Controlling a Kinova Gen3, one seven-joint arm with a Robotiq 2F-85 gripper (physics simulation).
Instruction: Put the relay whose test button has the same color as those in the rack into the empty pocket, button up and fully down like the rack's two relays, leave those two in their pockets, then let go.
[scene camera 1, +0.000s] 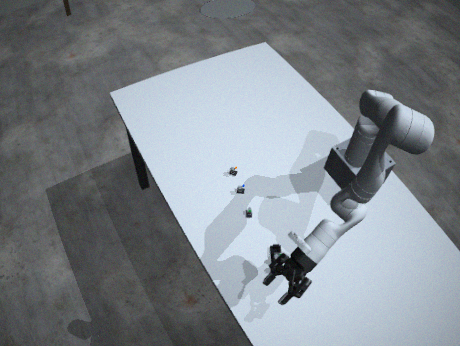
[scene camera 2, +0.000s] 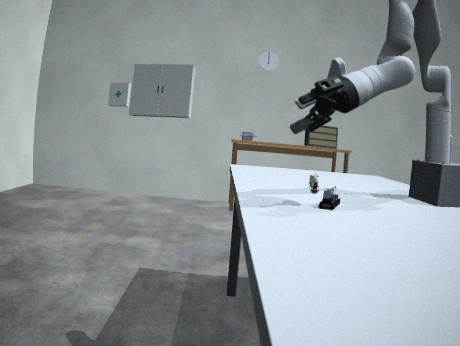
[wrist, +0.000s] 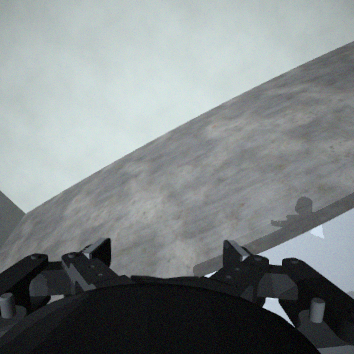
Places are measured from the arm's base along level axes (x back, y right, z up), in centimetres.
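Pixels of known places: gripper, fingertip midpoint: (scene camera 1: 272, 293) (scene camera 2: 294, 117) (wrist: 166, 251); arm's base, link origin: (scene camera 1: 355, 157) (scene camera 2: 436, 162).
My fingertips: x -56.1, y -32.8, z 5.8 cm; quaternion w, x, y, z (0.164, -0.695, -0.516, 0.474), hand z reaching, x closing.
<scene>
For each thing: its top centre in the pictures, then the offset to it from my fingertips. Level surfaces: height alone.
- blue button, top centre: (scene camera 1: 241, 185) dx +13.9, dy +44.6, dz -14.7 cm
- orange button, top centre: (scene camera 1: 233, 166) dx +15.1, dy +53.2, dz -14.7 cm
- dark base, top centre: (scene camera 2: 330, 196) (scene camera 1: 277, 258) dx +12.5, dy +14.4, dz -16.8 cm
- white table, surface height: dz -19.1 cm
My gripper (scene camera 1: 276, 291) (scene camera 2: 298, 115) (wrist: 166, 251) is open and empty, high above the table and tilted sideways. In scene camera 1, three small relays stand in a row up the table from it: one with a green button (scene camera 1: 249, 212), one with a blue button (scene camera 1: 241, 189) and one with an orange button (scene camera 1: 233, 171). In scene camera 2, a dark base (scene camera 2: 329, 204), which looks like the rack, carries a grey relay body with a green button. Loose relays (scene camera 2: 314, 182) overlap behind it. A green spot shows among the gripper's parts in scene camera 1, where the rack may be hidden. Its pockets cannot be made out.
The white table (scene camera 1: 200, 110) (scene camera 2: 350, 280) has its long edge beside the gripper. The arm's grey base block (scene camera 1: 345, 167) (scene camera 2: 434, 184) stands on the opposite side. A wooden bench (scene camera 2: 280, 147) stands farther back. The wrist view shows wall, floor and a table corner.
</scene>
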